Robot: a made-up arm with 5 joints.
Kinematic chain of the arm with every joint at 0, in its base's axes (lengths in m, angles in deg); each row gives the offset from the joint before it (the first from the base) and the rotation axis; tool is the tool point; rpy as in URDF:
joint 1: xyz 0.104 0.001 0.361 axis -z
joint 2: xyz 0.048 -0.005 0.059 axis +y
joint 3: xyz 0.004 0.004 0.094 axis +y
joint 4: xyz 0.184 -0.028 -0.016 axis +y
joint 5: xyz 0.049 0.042 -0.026 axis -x
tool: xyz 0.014 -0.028 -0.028 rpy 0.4 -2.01 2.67
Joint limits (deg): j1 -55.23..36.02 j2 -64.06..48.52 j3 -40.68..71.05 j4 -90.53..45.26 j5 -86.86..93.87
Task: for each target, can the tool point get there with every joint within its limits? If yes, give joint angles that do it. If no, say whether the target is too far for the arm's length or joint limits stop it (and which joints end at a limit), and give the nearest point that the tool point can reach.
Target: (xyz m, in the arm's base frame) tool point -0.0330 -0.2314 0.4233
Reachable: no: joint limits stop it (at a limit: joint 1, joint 2, joint 3) | nearest point 0.0593 -0.0525 0.3560 | short by 0.212 m
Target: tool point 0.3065 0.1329 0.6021
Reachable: yes | joints -39.39 -25.40 -9.18 8.00 43.88
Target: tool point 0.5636 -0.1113 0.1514
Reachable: no: too far | nearest point 0.4177 -0.0757 0.2913 | short by 0.205 m
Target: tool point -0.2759 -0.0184 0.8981
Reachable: no: too far | nearest point -0.0337 -0.0060 0.7037 | short by 0.311 m
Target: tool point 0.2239 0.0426 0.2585
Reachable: yes | joints -30.72 15.41 55.19 -11.06 31.43
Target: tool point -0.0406 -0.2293 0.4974
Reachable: no: joint limits stop it (at a limit: joint 2, joint 3, joint 4, joint 5) | nearest point 0.0367 -0.1062 0.6264 | short by 0.194 m
